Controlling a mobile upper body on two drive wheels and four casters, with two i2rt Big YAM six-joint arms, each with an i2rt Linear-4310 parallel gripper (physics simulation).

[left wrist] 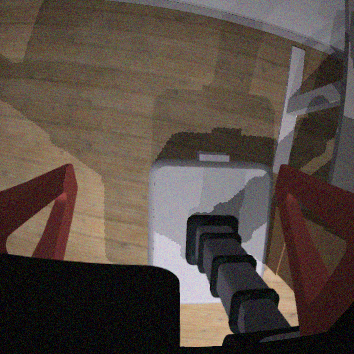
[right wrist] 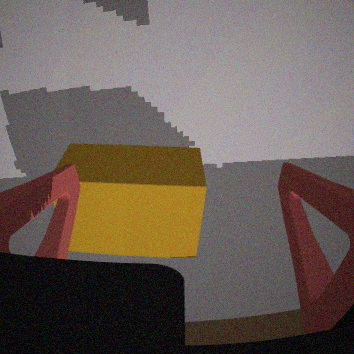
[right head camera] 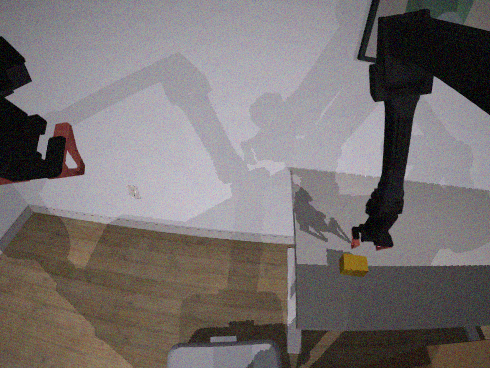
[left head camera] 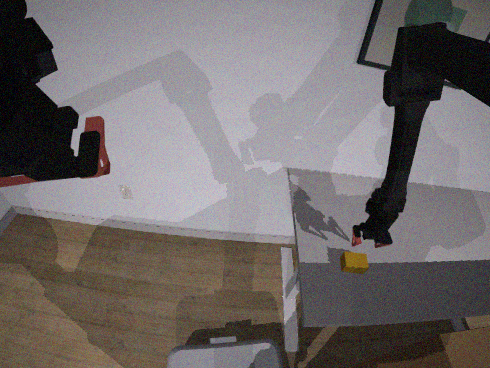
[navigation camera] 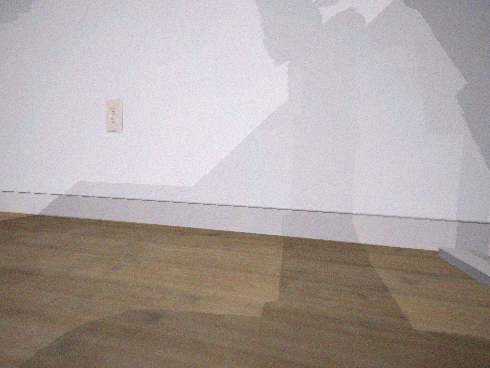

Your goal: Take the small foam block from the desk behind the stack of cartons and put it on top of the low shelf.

my left gripper: left wrist 175, 175; right head camera; left head camera; not seen in the right wrist view (out of frame); not seen in the navigation camera view (out of frame)
same spot on my left gripper: (right head camera: 53, 166) = (left head camera: 88, 164)
